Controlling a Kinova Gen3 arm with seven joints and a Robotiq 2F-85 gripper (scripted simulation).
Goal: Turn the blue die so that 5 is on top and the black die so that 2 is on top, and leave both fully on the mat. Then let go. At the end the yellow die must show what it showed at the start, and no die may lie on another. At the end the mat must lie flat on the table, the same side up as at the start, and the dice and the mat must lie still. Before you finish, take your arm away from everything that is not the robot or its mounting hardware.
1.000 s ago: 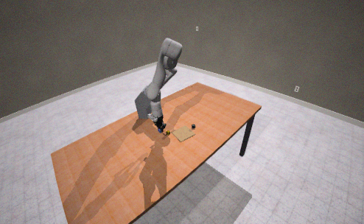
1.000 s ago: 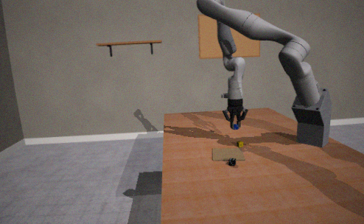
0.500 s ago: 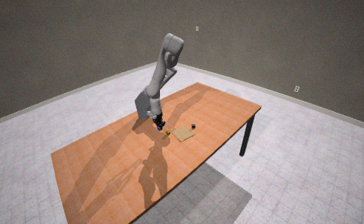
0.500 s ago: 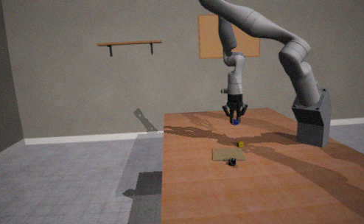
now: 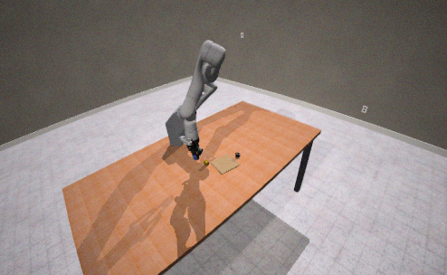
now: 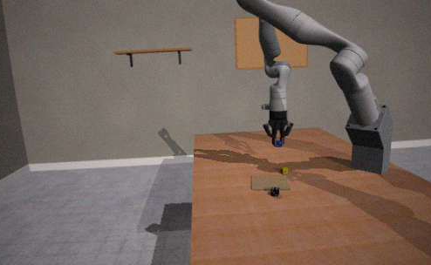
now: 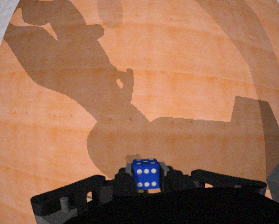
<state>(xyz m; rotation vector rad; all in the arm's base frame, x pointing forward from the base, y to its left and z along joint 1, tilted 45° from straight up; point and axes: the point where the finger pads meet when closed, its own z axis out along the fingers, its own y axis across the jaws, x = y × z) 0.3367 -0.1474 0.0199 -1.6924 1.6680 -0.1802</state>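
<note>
Now: the yellow die 10 mm behind my hand, 70 mm to the left of it and 110 mm below it. Round my hand: blue die (10 mm below); then tan mat (60 mm ahead, 170 mm to the left, 120 mm below); then black die (60 mm ahead, 280 mm to the left, 110 mm below).
</note>
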